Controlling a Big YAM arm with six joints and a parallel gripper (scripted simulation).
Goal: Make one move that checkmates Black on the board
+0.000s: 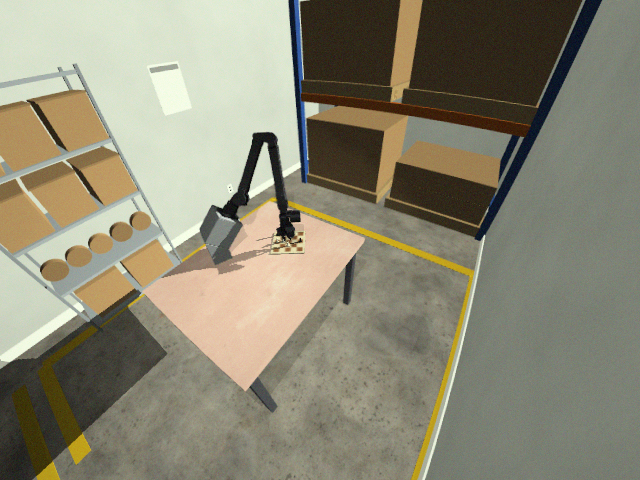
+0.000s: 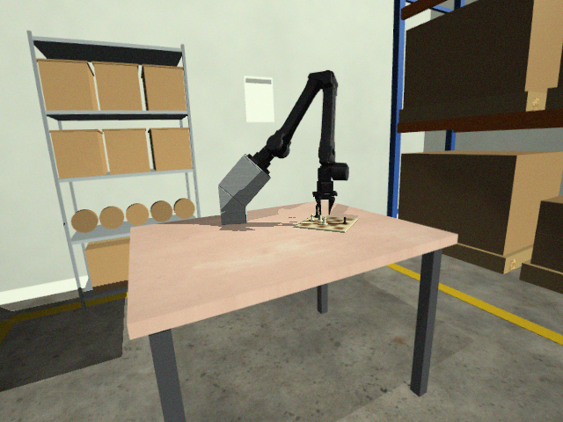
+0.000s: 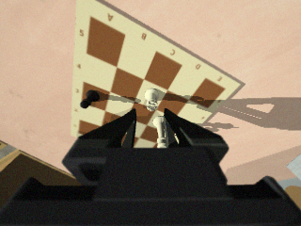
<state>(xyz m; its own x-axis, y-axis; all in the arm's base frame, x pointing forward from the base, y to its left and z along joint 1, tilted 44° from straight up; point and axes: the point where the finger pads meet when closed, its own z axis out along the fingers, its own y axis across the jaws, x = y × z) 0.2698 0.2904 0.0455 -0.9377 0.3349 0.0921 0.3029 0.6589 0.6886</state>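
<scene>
Now: hand 5 cm past the tall white piece and 2 cm above it. From my hand the other things lie so: black pawn: 3 cm ahead, 8 cm to the left, 4 cm below; then chessboard: 3 cm behind, 2 cm to the left, 5 cm below; then small white piece: 8 cm behind, 3 cm to the right, 4 cm below.
</scene>
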